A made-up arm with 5 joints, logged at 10 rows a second.
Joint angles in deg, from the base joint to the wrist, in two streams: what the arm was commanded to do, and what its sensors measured. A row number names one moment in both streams.
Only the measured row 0 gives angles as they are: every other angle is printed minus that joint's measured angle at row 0.
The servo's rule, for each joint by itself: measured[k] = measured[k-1] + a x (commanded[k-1-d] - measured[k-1]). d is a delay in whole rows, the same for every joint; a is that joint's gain. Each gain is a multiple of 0.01, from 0.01 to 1. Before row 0 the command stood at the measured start. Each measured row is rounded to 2 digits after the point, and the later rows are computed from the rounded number. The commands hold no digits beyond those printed.
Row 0, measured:
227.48, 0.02, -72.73, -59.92, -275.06
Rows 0 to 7, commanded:
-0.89, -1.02, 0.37, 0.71, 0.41
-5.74, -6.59, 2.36, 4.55, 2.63
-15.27, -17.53, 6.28, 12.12, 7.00
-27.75, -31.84, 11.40, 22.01, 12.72
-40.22, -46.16, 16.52, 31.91, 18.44
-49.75, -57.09, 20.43, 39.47, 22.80
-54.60, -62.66, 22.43, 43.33, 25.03
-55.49, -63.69, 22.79, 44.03, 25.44
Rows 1 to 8, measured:
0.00, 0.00, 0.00, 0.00, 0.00
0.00, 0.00, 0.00, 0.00, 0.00
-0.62, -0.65, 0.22, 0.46, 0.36
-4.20, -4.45, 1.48, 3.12, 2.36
-11.95, -12.82, 4.31, 8.97, 6.44
-23.01, -24.99, 8.49, 17.45, 11.97
-35.06, -38.54, 13.23, 26.85, 17.66
-45.34, -50.41, 17.48, 35.05, 22.18
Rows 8 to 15, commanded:
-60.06, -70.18, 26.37, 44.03, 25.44
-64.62, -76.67, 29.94, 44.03, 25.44
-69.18, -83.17, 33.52, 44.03, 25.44
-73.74, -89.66, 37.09, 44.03, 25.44
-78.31, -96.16, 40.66, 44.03, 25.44
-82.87, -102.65, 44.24, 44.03, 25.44
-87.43, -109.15, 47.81, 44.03, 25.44
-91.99, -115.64, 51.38, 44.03, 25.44
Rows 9 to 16, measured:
-51.82, -58.25, 20.40, 40.43, 24.69
-54.39, -61.73, 21.81, 42.77, 25.35
-58.36, -67.14, 24.50, 43.59, 25.43
-62.74, -73.24, 27.71, 43.88, 25.44
-67.25, -79.60, 31.14, 43.98, 25.44
-71.79, -86.04, 34.65, 44.01, 25.44
-76.35, -92.52, 38.20, 44.02, 25.44
-80.91, -99.00, 41.76, 44.03, 25.44

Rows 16 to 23, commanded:
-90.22, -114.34, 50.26, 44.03, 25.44
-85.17, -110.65, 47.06, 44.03, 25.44
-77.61, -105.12, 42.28, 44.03, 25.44
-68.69, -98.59, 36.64, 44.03, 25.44
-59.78, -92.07, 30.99, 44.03, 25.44
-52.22, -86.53, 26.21, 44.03, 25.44
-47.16, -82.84, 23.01, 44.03, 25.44
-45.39, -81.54, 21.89, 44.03, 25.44
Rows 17 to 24, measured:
-85.47, -105.50, 45.33, 44.03, 25.44
-90.03, -111.99, 48.90, 44.03, 25.44
-90.16, -113.49, 49.70, 44.03, 25.44
-86.67, -111.67, 48.14, 44.03, 25.44
-80.33, -107.48, 44.68, 44.03, 25.44
-72.18, -101.79, 39.94, 44.03, 25.44
-63.50, -95.57, 34.66, 44.03, 25.44
-55.60, -89.78, 29.67, 44.03, 25.44

